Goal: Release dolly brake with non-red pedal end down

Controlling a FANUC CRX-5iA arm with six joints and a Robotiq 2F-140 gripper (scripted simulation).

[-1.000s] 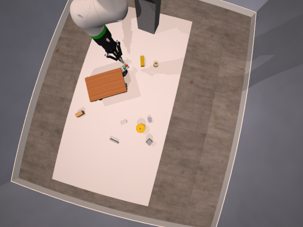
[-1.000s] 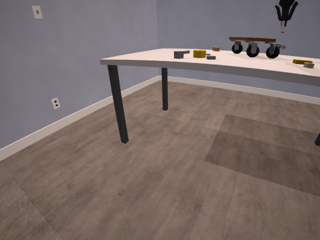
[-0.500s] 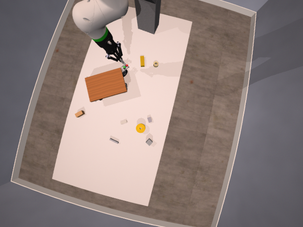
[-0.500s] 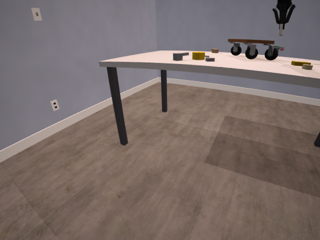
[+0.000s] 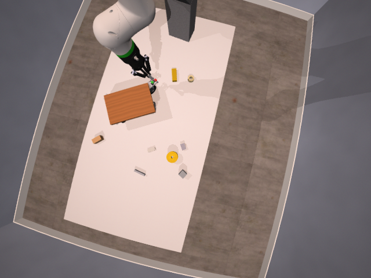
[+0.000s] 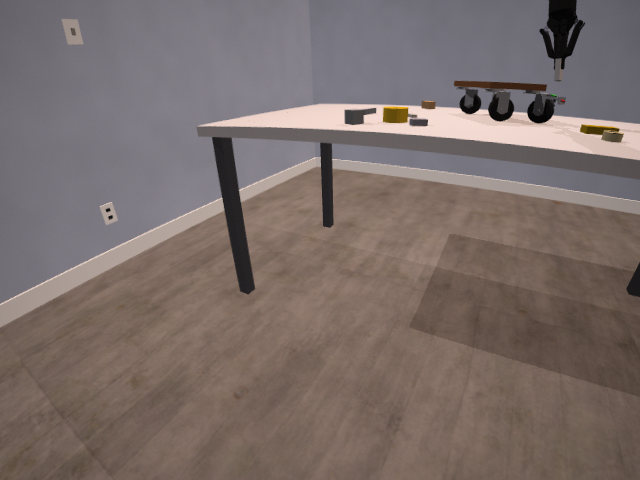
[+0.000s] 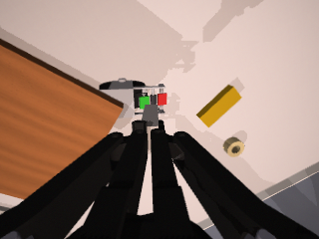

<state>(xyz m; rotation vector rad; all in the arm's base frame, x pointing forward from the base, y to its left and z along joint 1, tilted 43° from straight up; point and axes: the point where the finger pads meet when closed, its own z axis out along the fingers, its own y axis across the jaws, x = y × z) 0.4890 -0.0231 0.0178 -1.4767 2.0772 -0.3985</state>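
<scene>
Now: hand 90 mm above the brake pedal and 10 mm past it. Also, from my hand: yellow bar 160 mm below, 140 mm behind, 100 mm to the left; then grey bar 610 mm ahead, 160 mm below, 110 mm to the left; then tan block 500 mm ahead, 260 mm to the right, 150 mm below.
</scene>
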